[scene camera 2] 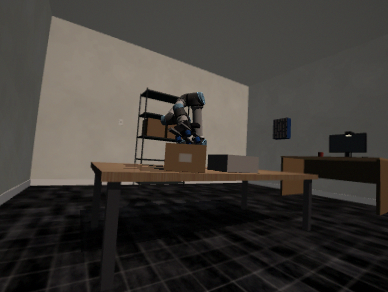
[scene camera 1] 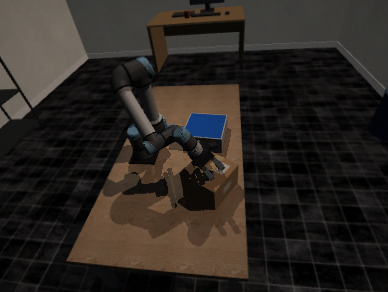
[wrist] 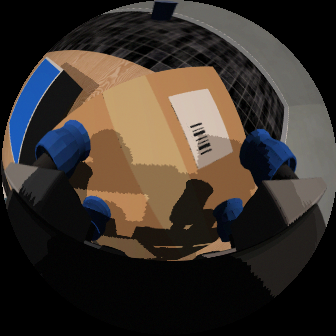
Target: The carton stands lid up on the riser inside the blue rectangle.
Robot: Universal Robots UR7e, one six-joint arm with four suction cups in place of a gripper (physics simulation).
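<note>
The brown carton (scene camera 1: 226, 186) (scene camera 2: 185, 157) (wrist: 185, 81) stands on the wooden table (scene camera 1: 156, 245) (scene camera 2: 140, 174), taped lid with a barcode label facing up. It sits just in front of the riser (scene camera 1: 219, 145) (scene camera 2: 233, 163) (wrist: 49, 109), whose top is the blue rectangle (scene camera 1: 207, 126) (wrist: 29, 100); nothing rests on that top. My suction gripper (scene camera 1: 203, 172) (scene camera 2: 187, 138) (wrist: 162, 175) is tilted and hangs close over the carton's lid, toward its arm-side edge. The four blue cups look slightly clear of the lid, and none holds anything.
A black shelf rack (scene camera 2: 139, 126) with boxes stands behind the table by the wall. A desk (scene camera 1: 194, 20) (scene camera 2: 329, 160) with a monitor stands at the far side of the room. A dark blue object (scene camera 1: 381, 119) sits at the right edge.
</note>
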